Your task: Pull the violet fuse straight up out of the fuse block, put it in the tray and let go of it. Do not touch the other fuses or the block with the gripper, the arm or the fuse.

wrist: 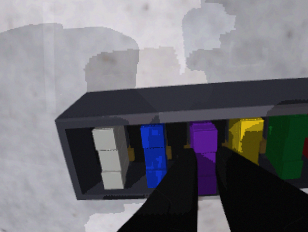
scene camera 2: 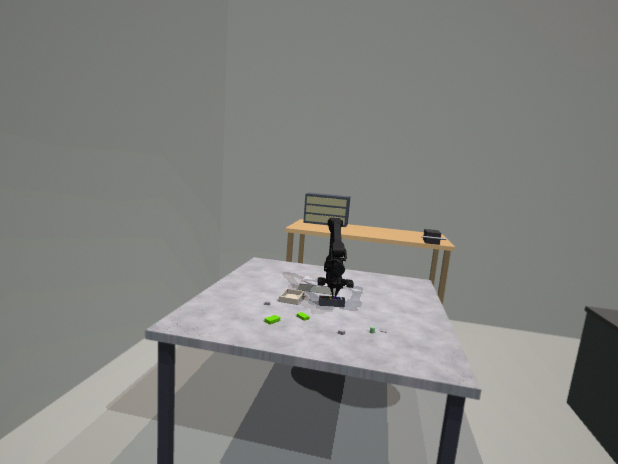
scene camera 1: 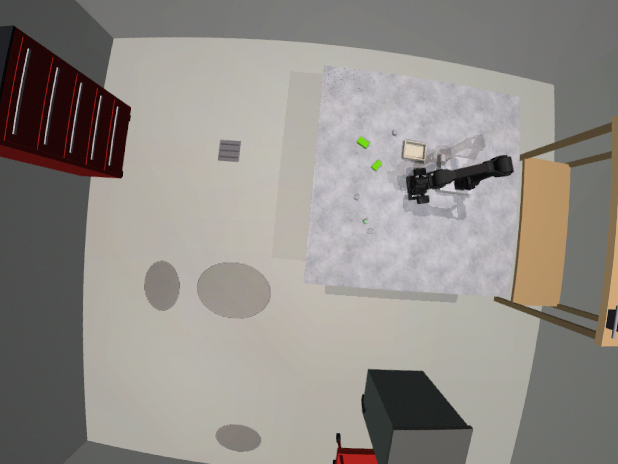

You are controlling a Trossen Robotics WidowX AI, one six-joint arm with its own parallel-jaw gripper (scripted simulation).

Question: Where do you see a white fuse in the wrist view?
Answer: At 111,144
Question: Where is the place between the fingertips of my gripper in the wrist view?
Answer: At 204,157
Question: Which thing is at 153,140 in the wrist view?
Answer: A blue fuse.
